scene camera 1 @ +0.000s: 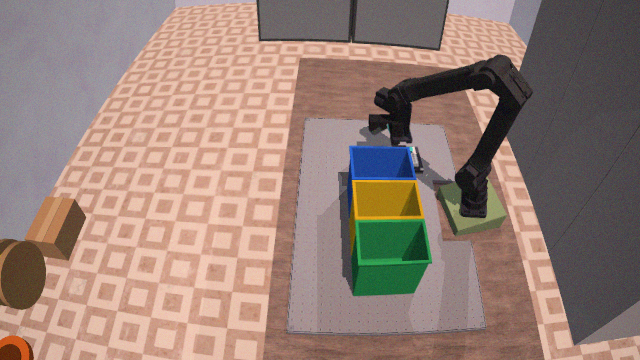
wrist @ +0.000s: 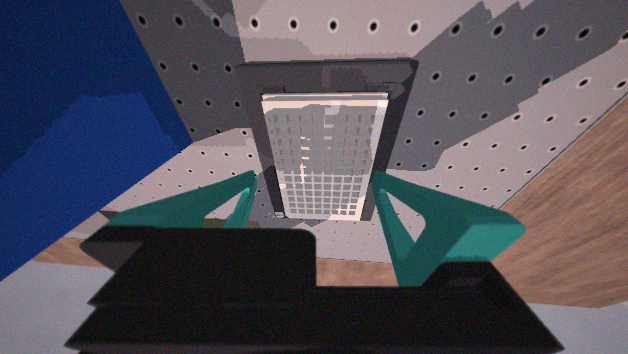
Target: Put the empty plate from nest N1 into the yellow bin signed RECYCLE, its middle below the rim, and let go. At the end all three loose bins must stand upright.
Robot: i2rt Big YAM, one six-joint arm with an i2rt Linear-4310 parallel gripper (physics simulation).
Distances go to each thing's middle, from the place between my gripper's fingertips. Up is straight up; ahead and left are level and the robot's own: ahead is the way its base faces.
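Labels:
Counted from my hand: white plate [wrist: 324,144], 10 mm to the right, 10 mm behind, 20 mm below; dark nest [wrist: 338,76], 10 mm to the right, 10 mm behind, 30 mm below; blue bin [scene camera 1: 366,162], 50 mm ahead, 200 mm to the left, 50 mm above; yellow bin [scene camera 1: 372,199], 10 mm ahead, 330 mm to the left, 50 mm above. Farthest from my hand of the things named here, going by their middles: yellow bin.

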